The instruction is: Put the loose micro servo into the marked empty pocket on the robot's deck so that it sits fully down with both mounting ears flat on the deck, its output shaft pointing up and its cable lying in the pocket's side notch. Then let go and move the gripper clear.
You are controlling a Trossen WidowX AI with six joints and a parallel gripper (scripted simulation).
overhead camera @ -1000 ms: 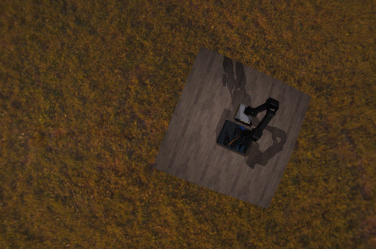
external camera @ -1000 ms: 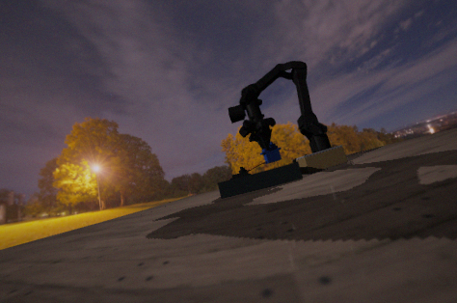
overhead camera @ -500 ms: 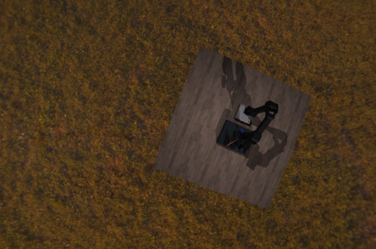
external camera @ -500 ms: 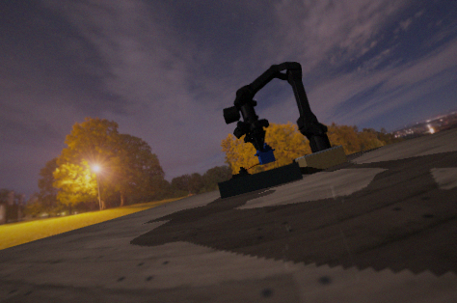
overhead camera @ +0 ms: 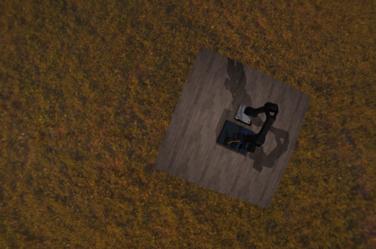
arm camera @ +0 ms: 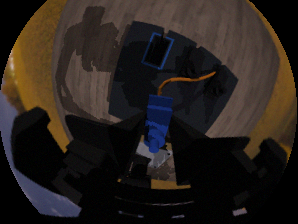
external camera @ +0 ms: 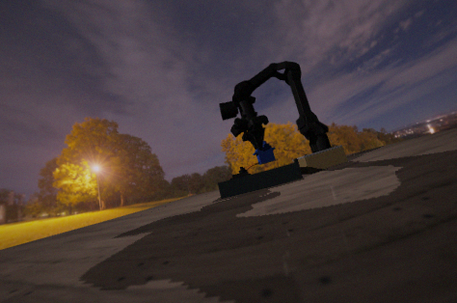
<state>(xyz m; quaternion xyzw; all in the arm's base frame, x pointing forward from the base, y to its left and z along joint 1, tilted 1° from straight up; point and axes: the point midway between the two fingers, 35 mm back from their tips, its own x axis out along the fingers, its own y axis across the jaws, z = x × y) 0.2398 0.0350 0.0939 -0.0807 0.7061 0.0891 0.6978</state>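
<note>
Now: the dark deck 100 mm below my gripper tip, 40 mm to the right of it and 10 mm behind it.
</note>
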